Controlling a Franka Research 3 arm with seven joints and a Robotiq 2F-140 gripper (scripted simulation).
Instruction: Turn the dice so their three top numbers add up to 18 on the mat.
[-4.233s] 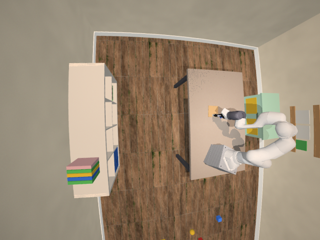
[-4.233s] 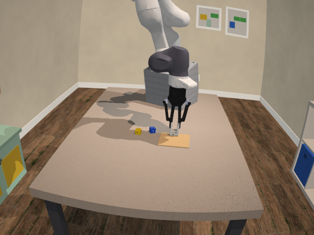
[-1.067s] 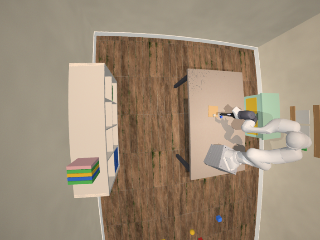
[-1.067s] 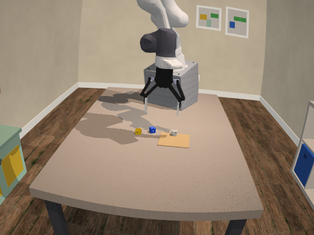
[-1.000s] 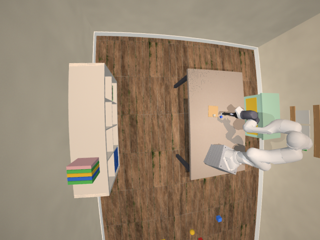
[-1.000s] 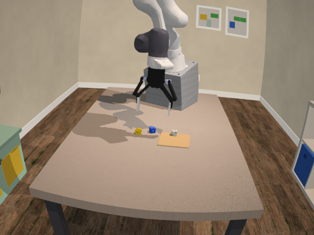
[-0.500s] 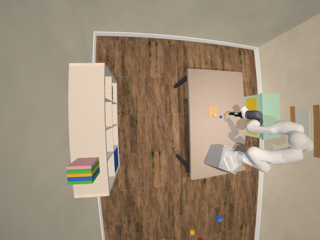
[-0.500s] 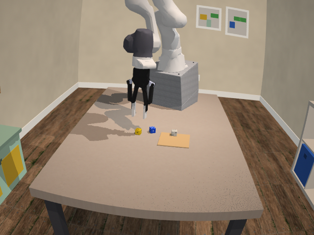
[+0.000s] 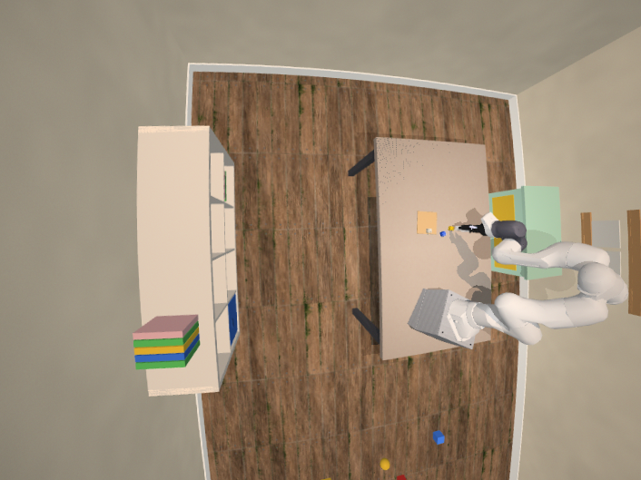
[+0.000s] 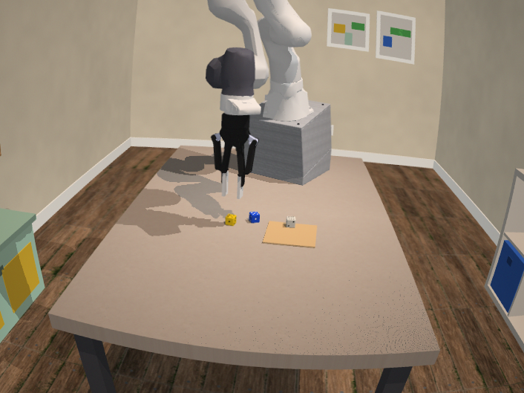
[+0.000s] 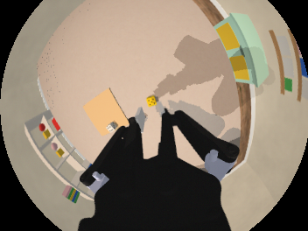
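The yellow die is 100 mm below my hand. Round my hand: blue die (20 mm behind, 70 mm to the left, 100 mm below); white die (30 mm ahead, 170 mm to the left, 100 mm below); mat (70 mm ahead, 160 mm to the left, 110 mm below).
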